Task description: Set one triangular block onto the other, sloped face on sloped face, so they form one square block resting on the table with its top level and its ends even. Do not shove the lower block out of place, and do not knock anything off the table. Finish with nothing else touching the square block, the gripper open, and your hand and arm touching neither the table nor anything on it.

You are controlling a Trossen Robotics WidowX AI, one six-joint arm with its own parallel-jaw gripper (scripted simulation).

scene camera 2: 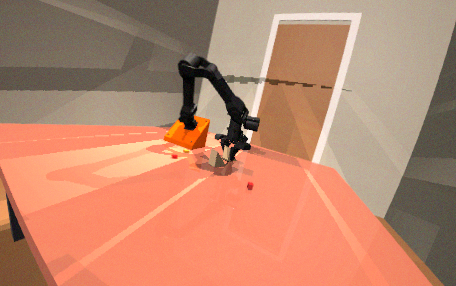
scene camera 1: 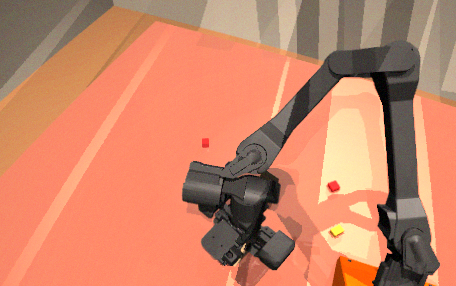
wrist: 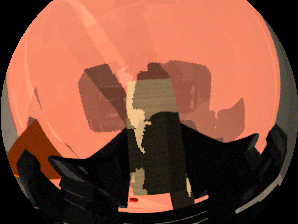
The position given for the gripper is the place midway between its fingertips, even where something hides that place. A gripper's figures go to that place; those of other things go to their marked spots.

Scene:
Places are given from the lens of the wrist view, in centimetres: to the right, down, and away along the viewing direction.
gripper point(wrist: 152, 126): 0, 1, 10
tan triangular block point(wrist: 157, 163): 0, 3, 6

